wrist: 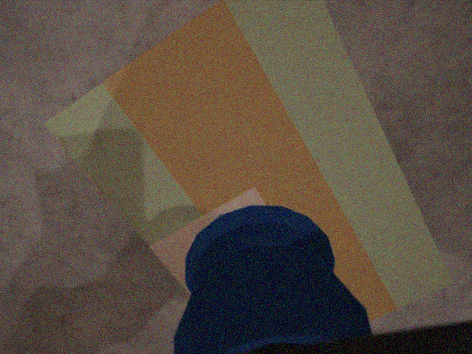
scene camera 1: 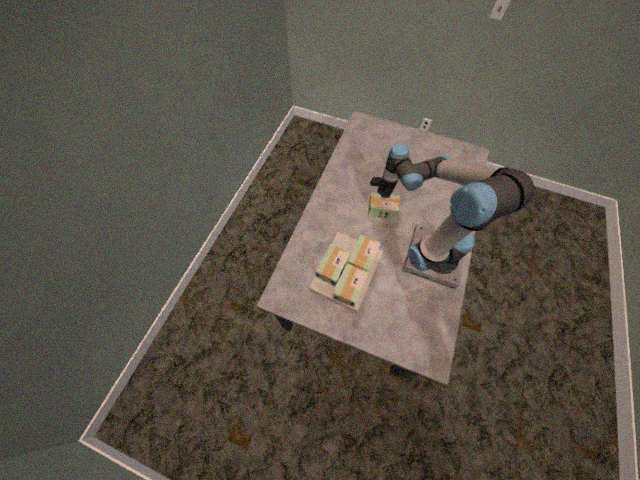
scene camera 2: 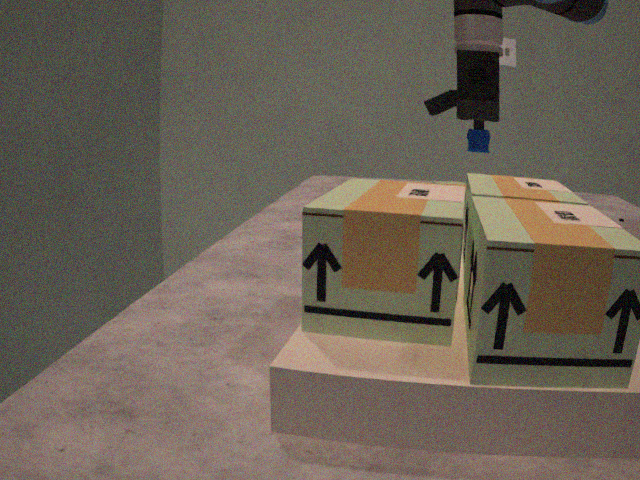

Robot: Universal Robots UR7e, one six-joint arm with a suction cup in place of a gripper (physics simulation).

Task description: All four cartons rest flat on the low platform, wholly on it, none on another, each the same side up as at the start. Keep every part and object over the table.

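Places are measured from the arm's base along level axes (x ahead, y left, z up), in centimetres.
Where they show: end effector, tool point: [wrist: 260, 272] [scene camera 2: 478, 151].
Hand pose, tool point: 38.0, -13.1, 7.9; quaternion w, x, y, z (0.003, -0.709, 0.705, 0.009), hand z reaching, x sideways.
Things, the pixels of their top centre, and the offset from my tool point, as dx, dy, dz. "*": a spot on its surface instead. Level surfaces: height alone.
- pale label, surface spot: [wrist: 210, 130] * +2.1, +1.0, -5.4
- low platform, middle of its top: [scene camera 2: 471, 296] [scene camera 1: 347, 268] -2.1, +40.2, -9.1
- table, its level: dz -13.9
A green carton with an orange band and a pale label [scene camera 1: 383, 208] [wrist: 210, 130] rests on the table, label side up, apart from the platform. My suction cup [scene camera 1: 384, 194] [scene camera 2: 478, 141] [wrist: 260, 250] is blue and hangs over this carton; scene camera 2 shows open space under its lip, with no carton on it. In the wrist view it covers part of the label. The low platform [scene camera 1: 321, 291] [scene camera 2: 361, 405] bears three like cartons, upright and side by side: one at left [scene camera 1: 332, 262] [scene camera 2: 382, 273], one at front right [scene camera 1: 351, 284] [scene camera 2: 568, 304], one behind it [scene camera 1: 364, 253] [scene camera 2: 524, 184].
The arm's base plate [scene camera 1: 431, 277] stands on the table [scene camera 1: 403, 330], to the right of the platform in scene camera 1. The arm reaches over the table's far part. The table's left edge runs beside the platform.
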